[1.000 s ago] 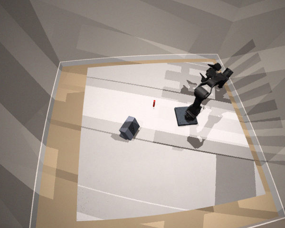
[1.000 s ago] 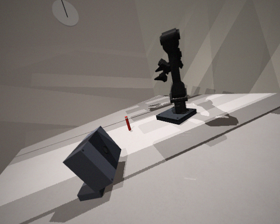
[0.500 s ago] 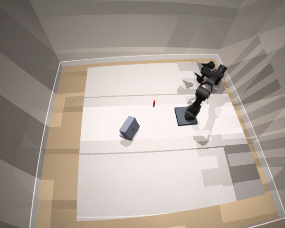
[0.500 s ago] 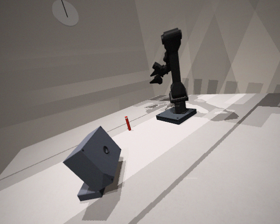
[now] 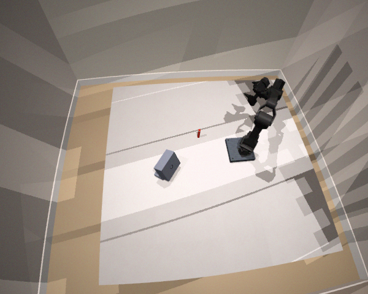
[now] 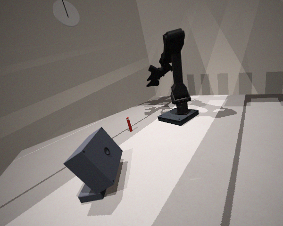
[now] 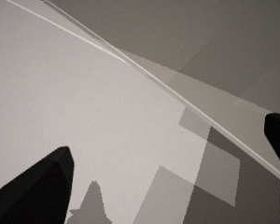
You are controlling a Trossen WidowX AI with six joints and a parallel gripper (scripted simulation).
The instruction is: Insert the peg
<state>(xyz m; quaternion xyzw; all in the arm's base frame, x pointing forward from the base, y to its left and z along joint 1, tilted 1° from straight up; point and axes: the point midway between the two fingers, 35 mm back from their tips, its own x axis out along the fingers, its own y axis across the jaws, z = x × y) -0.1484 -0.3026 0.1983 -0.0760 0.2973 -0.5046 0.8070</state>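
The red peg lies 370 mm ahead of my gripper tip, 150 mm below it and 140 mm to the left of it. The rest, counted from my gripper tip: sloped panel: 610 mm ahead, 310 mm to the left, 130 mm below.
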